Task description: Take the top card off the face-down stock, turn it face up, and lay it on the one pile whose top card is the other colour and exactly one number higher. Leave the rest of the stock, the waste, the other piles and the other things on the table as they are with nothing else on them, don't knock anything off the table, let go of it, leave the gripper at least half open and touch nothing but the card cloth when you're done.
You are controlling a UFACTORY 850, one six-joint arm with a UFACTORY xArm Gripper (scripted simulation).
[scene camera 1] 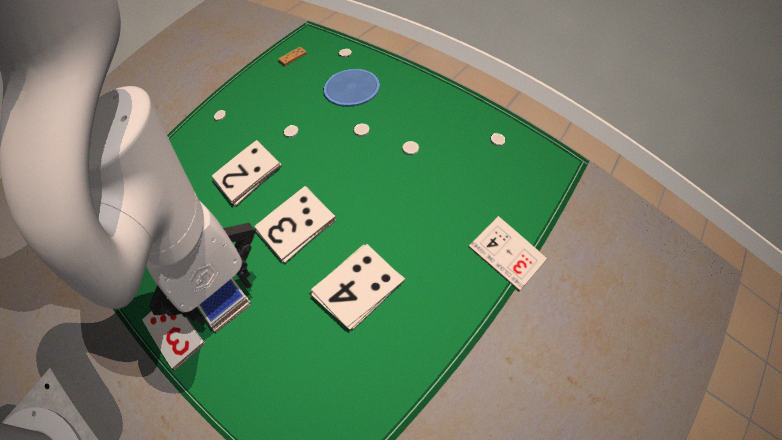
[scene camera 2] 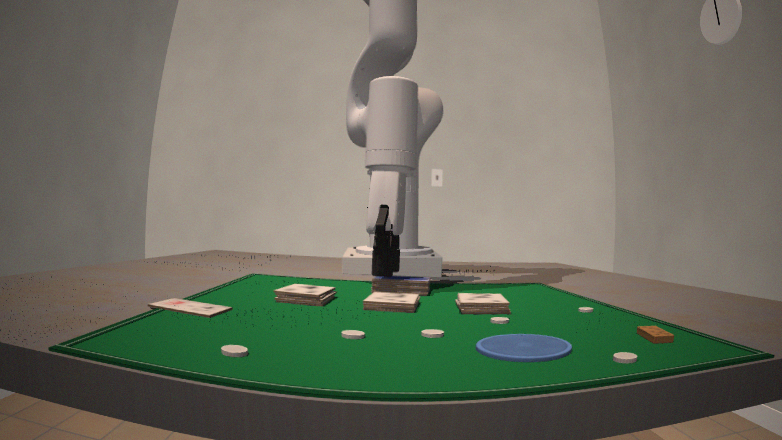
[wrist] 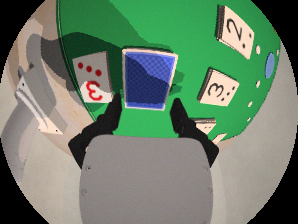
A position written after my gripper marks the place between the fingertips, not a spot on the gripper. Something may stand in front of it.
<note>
In view: my gripper [scene camera 1: 220, 298] and a green card cloth [scene camera 1: 285, 360].
My gripper shows as well in scene camera 2 [scene camera 2: 386, 274] and in the wrist view [wrist: 147, 103]. The green card cloth also shows in scene camera 2 [scene camera 2: 293, 344] and in the wrist view [wrist: 192, 37].
</note>
